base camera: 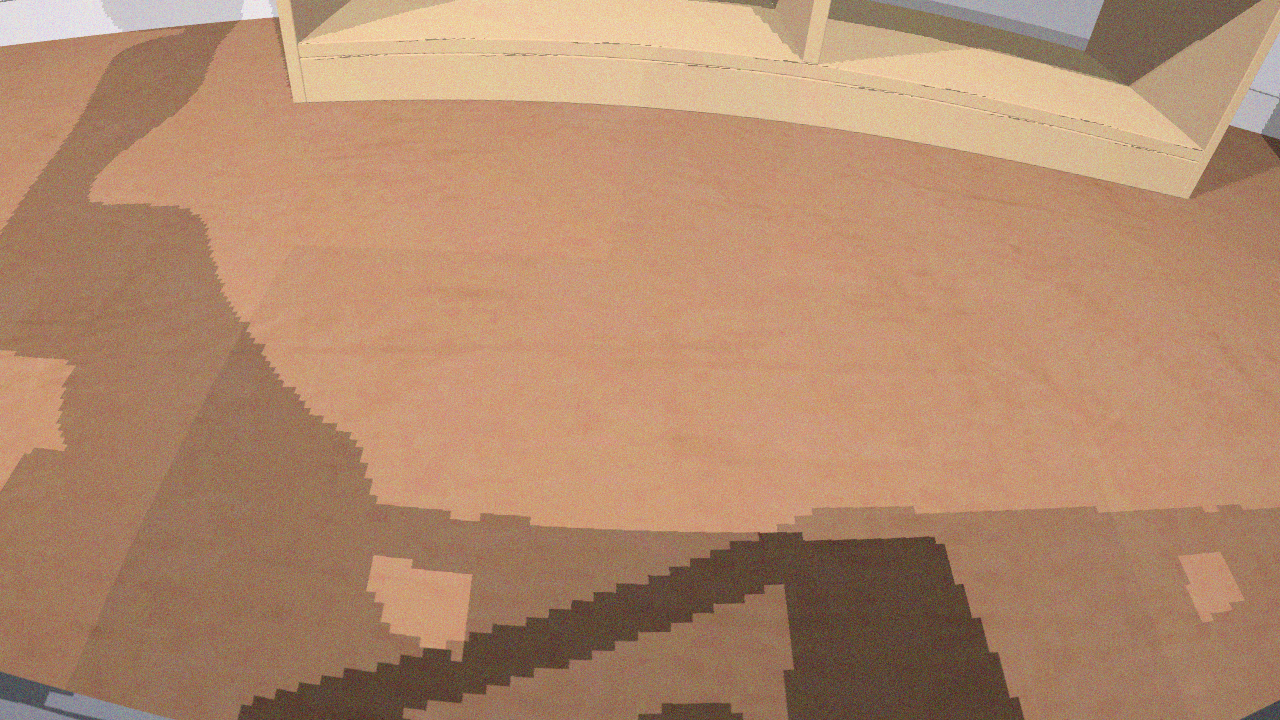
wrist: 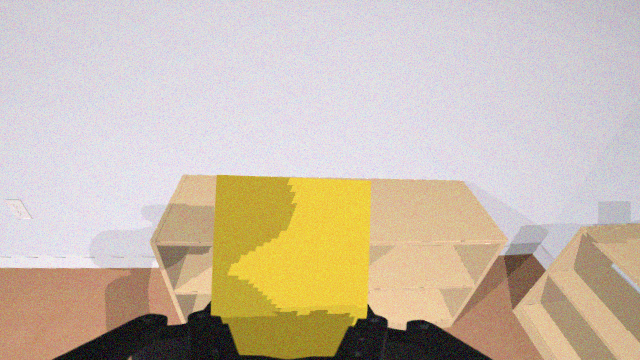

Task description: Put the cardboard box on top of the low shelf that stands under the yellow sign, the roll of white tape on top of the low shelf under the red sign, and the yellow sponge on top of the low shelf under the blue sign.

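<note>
My gripper is shut on the yellow sponge, a yellow block that stands out ahead of the fingers in the wrist view, partly in shadow. Behind it, against the wall, stands a low wooden shelf, whose middle the sponge hides. The lower front of a low wooden shelf also shows at the top of the base camera view, a stretch of floor away. The gripper does not show in the base camera view. The coloured signs, the cardboard box and the white tape do not show in either view.
A second wooden shelf unit stands at an angle at the right edge of the wrist view. A pale wall rises behind the shelves, with an outlet at the left. Dark shadows lie on the brown floor.
</note>
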